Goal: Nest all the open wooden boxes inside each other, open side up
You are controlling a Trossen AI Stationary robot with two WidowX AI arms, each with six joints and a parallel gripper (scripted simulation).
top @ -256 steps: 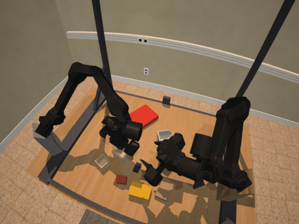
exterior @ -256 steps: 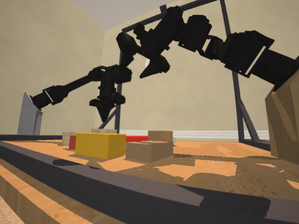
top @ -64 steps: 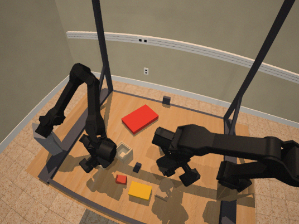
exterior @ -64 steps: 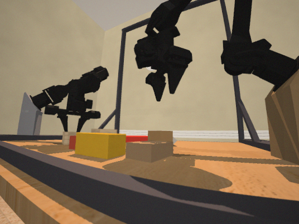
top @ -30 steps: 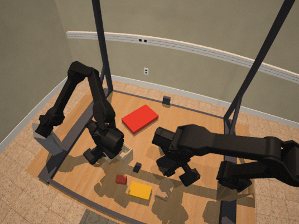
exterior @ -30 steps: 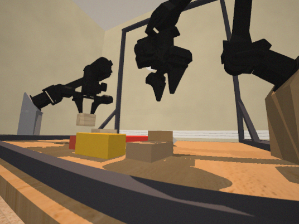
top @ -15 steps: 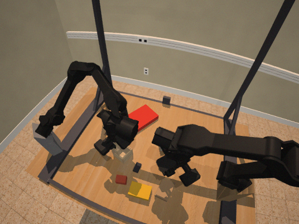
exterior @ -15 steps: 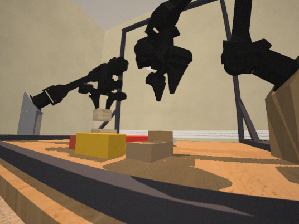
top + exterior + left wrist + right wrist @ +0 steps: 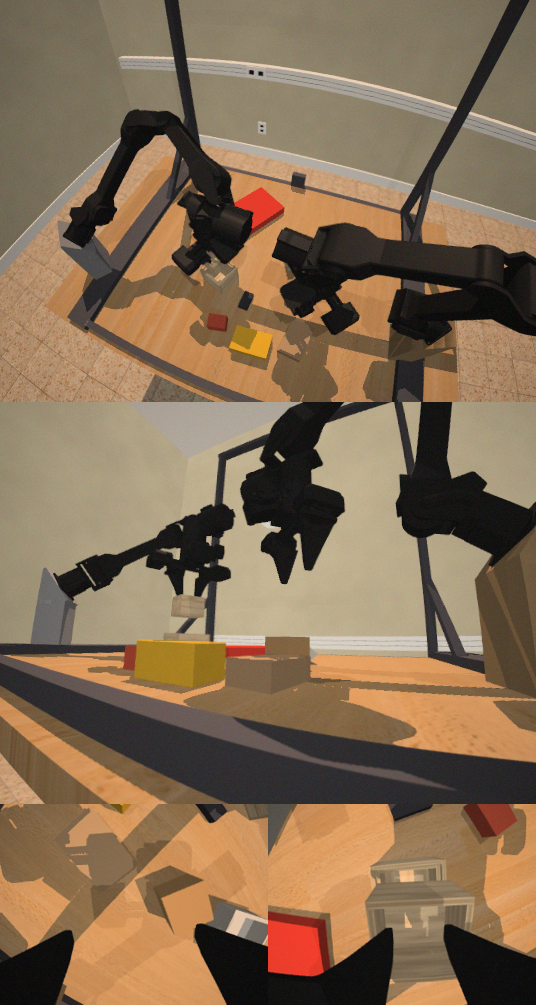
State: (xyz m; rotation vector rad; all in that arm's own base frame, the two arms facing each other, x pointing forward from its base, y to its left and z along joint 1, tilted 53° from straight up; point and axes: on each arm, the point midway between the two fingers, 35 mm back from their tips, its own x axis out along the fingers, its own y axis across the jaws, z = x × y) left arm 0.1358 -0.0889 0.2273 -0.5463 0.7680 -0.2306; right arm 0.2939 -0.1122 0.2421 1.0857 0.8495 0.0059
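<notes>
The small wooden box lies 50 mm below my right hand. The rest, counted from my right hand: small red block (140 mm below, 140 mm ahead, 40 mm to the left); then small dark block (150 mm below, 90 mm to the left, 50 mm ahead); then grey-white open box (210 mm to the left, 140 mm behind, 130 mm below).
</notes>
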